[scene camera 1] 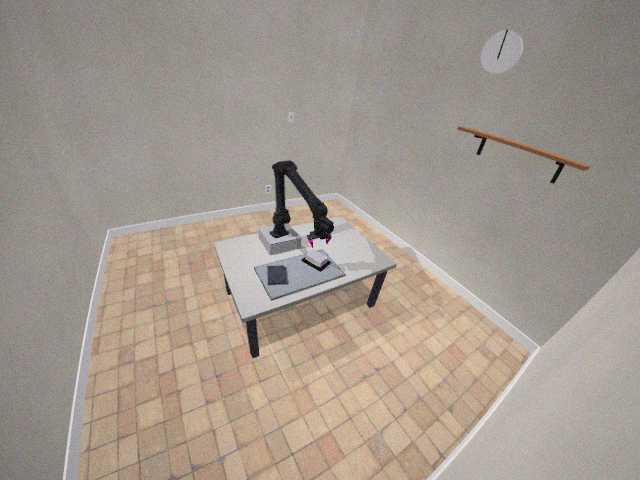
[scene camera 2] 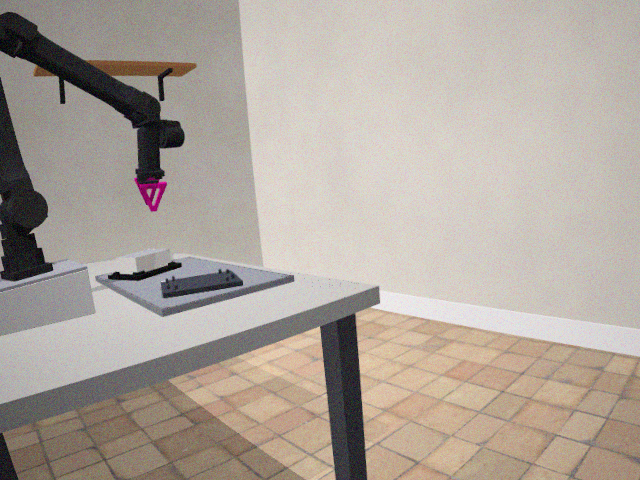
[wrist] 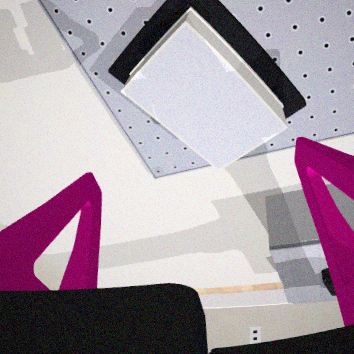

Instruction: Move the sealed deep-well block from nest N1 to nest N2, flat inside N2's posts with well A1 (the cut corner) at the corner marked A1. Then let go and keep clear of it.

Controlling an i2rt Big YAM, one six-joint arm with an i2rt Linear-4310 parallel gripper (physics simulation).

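Seen in the pictures: gripper, fingertip midpoint: (scene camera 1: 319, 245) (scene camera 2: 151, 207) (wrist: 193, 165); arm's base, link origin: (scene camera 1: 279, 233) (scene camera 2: 26, 274).
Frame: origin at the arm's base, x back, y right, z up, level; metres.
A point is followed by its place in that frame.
Observation:
The white sealed deep-well block (scene camera 1: 316, 256) @[x -0.337, y -0.071, z -0.020 m] (scene camera 2: 149, 260) @[x -0.327, y -0.033, z -0.036 m] (wrist: 205, 95) @[x -0.344, y -0.070, z -0.020 m] sits on the black nest N1 (scene camera 2: 124, 276) @[x -0.257, y -0.051, z -0.064 m] (wrist: 268, 72) @[x -0.317, y -0.020, z -0.062 m]. The dark grey nest N2 (scene camera 1: 277, 274) @[x -0.299, y 0.218, z -0.062 m] (scene camera 2: 201, 284) @[x -0.273, y 0.252, z -0.062 m] holds no block; small posts stand at its ends in scene camera 2. The A1 mark and the block's cut corner cannot be made out. My gripper (scene camera 1: 319, 243) @[x -0.366, y -0.055, z 0.095 m] (scene camera 2: 153, 208) @[x -0.366, y -0.055, z 0.095 m] (wrist: 193, 165) @[x -0.366, y -0.055, z 0.095 m] is open and empty, with magenta fingers pointing down. It hangs above the block, apart from it. In the wrist view the block lies turned relative to the fingers, mostly beyond the line of their tips.
Both nests are on a grey perforated board (scene camera 1: 305, 281) @[x -0.439, y 0.105, z -0.073 m] (scene camera 2: 258, 280) @[x -0.377, y 0.311, z -0.073 m] (wrist: 315, 37) @[x -0.322, y 0.032, z -0.074 m] on the light table (scene camera 1: 235, 289) @[x -0.245, y 0.482, z -0.086 m] (scene camera 2: 93, 351) @[x 0.021, y 0.351, z -0.086 m]. The arm's base stands on a grey box (scene camera 1: 283, 244) @[x -0.105, y 0.036, z -0.018 m] (scene camera 2: 46, 304) @[x 0.005, y 0.117, z -0.048 m] beside the board. A wooden shelf (scene camera 1: 522, 147) (scene camera 2: 180, 68) is on the wall.

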